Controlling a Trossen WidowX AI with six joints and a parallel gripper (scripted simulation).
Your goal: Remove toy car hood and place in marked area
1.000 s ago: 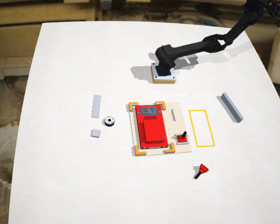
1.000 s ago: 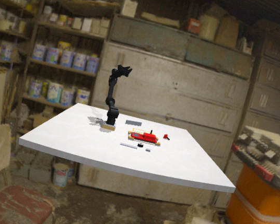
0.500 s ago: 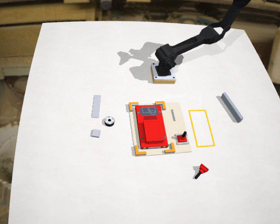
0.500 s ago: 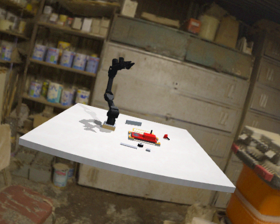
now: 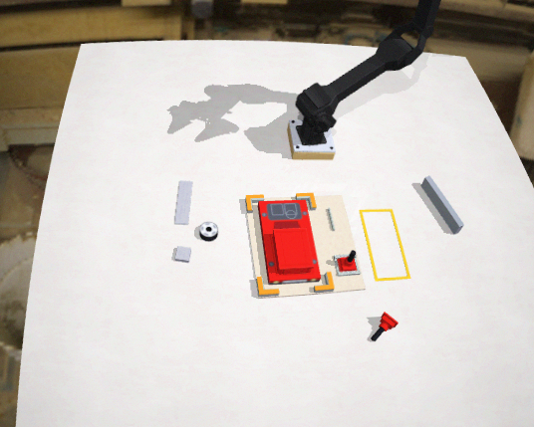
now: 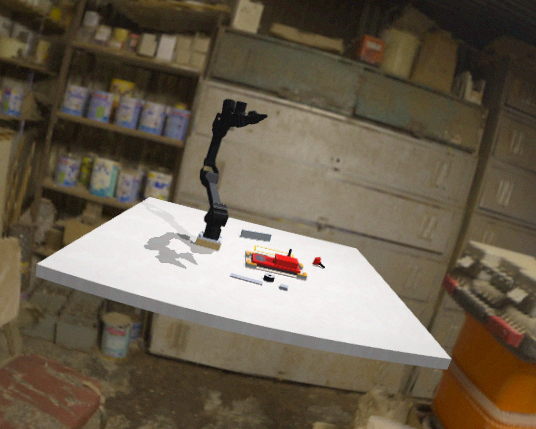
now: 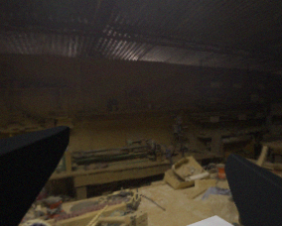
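My gripper tip is now 210 mm short of the red hood, 220 mm to the left of it and 550 mm above it. The rest, counted from my gripper tip: black-and-silver wheel (110 mm ahead, 380 mm to the right, 590 mm below); small grey square (160 mm ahead, 440 mm to the right, 590 mm below).
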